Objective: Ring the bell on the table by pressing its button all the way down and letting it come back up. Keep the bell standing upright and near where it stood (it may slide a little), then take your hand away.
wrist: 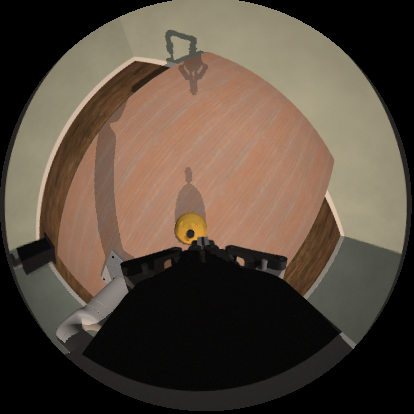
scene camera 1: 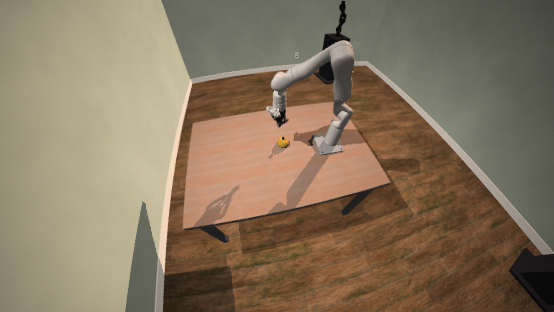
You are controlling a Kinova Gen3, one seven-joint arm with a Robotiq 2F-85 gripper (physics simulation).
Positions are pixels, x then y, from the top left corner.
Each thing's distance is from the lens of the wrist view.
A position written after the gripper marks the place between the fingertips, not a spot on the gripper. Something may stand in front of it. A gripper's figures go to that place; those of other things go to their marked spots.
gripper [wrist: 202, 243]: 17 cm
yellow bell [wrist: 190, 220]: 30 cm
